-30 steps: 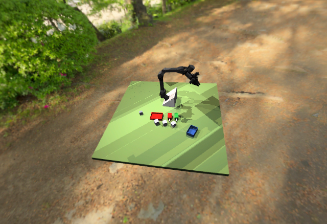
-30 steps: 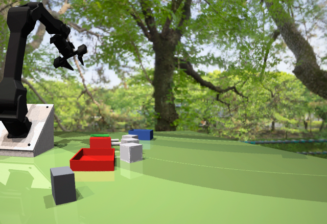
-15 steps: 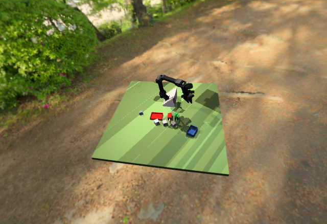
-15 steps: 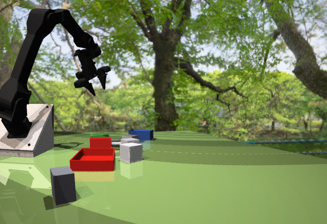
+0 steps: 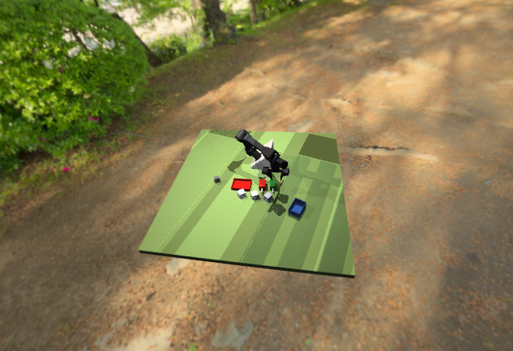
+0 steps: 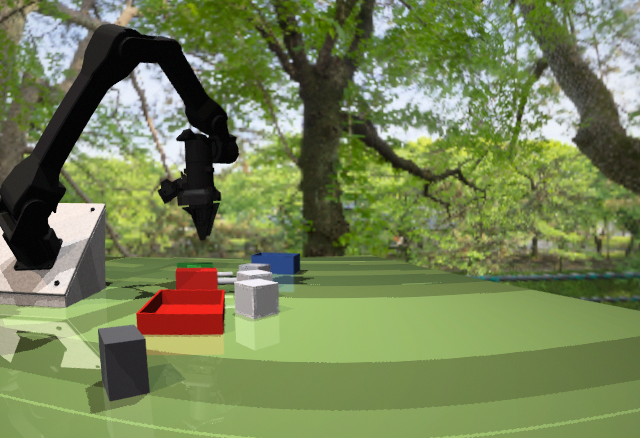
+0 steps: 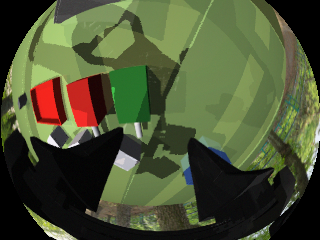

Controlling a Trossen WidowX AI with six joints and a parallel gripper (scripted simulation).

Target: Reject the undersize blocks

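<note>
The green GO gauge lies 1 cm ahead of my gripper tip, 3 cm to the right of it and 7 cm below it. From my gripper tip the other things lie so: blue tray: 17 cm ahead, 15 cm to the left, 8 cm below; red reject tray: 1 cm behind, 27 cm to the right, 9 cm below; red block: 2 cm ahead, 11 cm to the right, 7 cm below.
</note>
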